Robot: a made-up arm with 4 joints. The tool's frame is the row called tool.
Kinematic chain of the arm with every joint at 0, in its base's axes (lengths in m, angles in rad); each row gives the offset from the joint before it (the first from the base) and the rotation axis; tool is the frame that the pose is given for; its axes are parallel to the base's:
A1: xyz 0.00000 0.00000 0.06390 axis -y
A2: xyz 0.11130 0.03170 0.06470 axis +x
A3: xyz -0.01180 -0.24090 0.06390 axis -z
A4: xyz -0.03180 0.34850 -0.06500 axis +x
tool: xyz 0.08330 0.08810 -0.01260
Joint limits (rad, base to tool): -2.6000..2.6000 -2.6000..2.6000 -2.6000..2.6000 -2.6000..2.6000
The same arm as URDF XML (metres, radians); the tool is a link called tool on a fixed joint. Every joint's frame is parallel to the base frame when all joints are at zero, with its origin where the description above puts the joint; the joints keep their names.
<robot name="arm">
  <joint name="tool_fixed" type="fixed">
    <parent link="link4"/>
    <child link="tool"/>
    <origin xyz="0.0833 0.0881 -0.0126" rpy="0 0 0"/>
  </joint>
  <joint name="A4" type="revolute">
    <parent link="link3"/>
    <child link="link4"/>
    <origin xyz="-0.0318 0.3485 -0.065" rpy="0 0 0"/>
    <axis xyz="1 0 0"/>
    <limit lower="-2.6" upper="2.6"/>
  </joint>
  <joint name="A3" type="revolute">
    <parent link="link2"/>
    <child link="link3"/>
    <origin xyz="-0.0118 -0.2409 0.0639" rpy="0 0 0"/>
    <axis xyz="0 0 -1"/>
    <limit lower="-2.6" upper="2.6"/>
  </joint>
  <joint name="A2" type="revolute">
    <parent link="link1"/>
    <child link="link2"/>
    <origin xyz="0.1113 0.0317 0.0647" rpy="0 0 0"/>
    <axis xyz="1 0 0"/>
    <limit lower="-2.6" upper="2.6"/>
  </joint>
  <joint name="A1" type="revolute">
    <parent link="base"/>
    <child link="link1"/>
    <origin xyz="0 0 0.0639" rpy="0 0 0"/>
    <axis xyz="0 -1 0"/>
    <limit lower="-2.6" upper="2.6"/>
  </joint>
  <link name="base"/>
  <link name="link1"/>
  <link name="link2"/>
  <link name="link3"/>
  <link name="link4"/>
  <link name="tool"/>
</robot>

